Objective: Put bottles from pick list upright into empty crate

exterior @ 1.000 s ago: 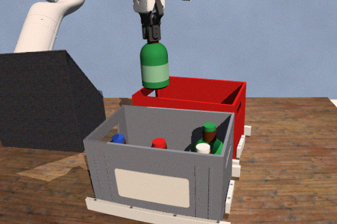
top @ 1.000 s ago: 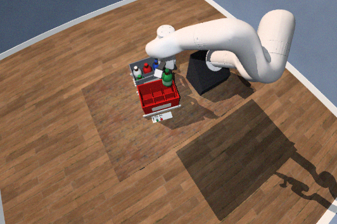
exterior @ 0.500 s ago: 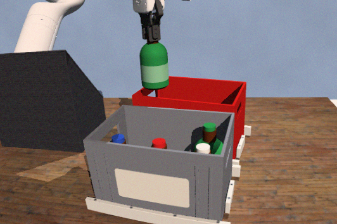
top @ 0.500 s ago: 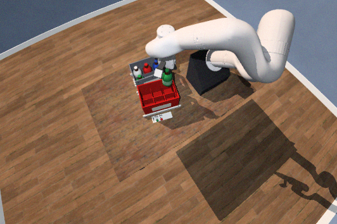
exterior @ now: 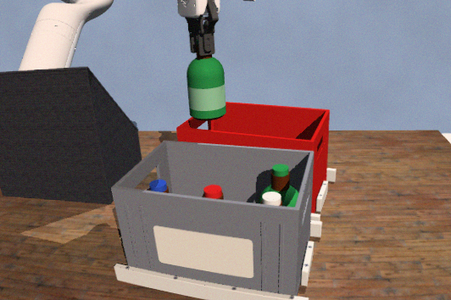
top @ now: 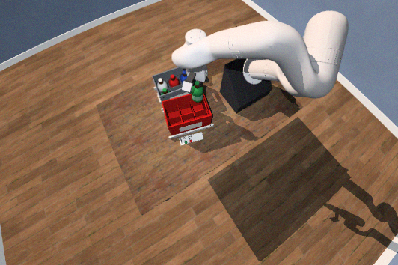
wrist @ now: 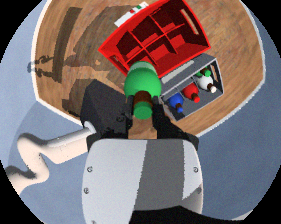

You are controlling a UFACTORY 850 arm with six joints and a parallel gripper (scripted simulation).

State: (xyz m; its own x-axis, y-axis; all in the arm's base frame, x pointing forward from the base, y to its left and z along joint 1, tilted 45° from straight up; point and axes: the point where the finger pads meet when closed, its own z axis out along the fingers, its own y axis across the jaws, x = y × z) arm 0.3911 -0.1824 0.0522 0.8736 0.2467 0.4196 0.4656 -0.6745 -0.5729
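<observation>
My hand is 100 mm short of the red crate, 10 mm to the right of it and 250 mm above it. From my hand the other things lie so: grey crate (30 mm ahead, 210 mm to the right, 250 mm below); blue-capped bottle (70 mm behind, 230 mm to the right, 250 mm below); green-capped bottle (120 mm ahead, 200 mm to the right, 250 mm below).
</observation>
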